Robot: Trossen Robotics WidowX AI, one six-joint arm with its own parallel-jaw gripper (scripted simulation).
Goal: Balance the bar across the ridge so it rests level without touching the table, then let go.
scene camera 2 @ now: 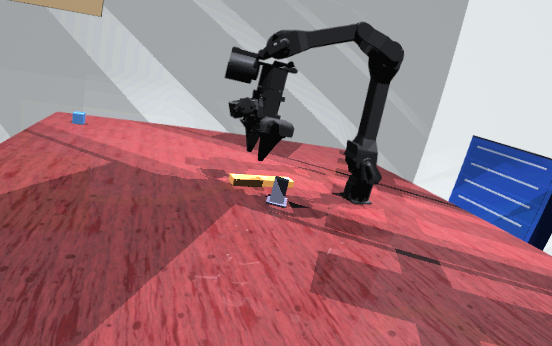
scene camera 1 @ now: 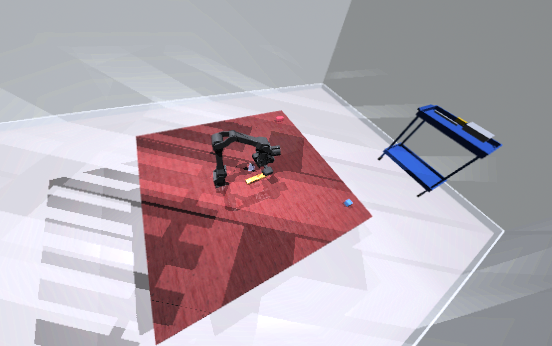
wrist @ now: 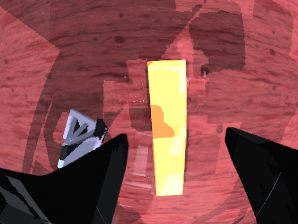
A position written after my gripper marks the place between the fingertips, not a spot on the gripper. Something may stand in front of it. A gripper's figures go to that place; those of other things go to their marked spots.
Labels:
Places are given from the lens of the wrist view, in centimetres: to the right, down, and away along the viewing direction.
my gripper (wrist: 178,137): 2, 2, 9
yellow bar (wrist: 167,79): 2, -3, 13

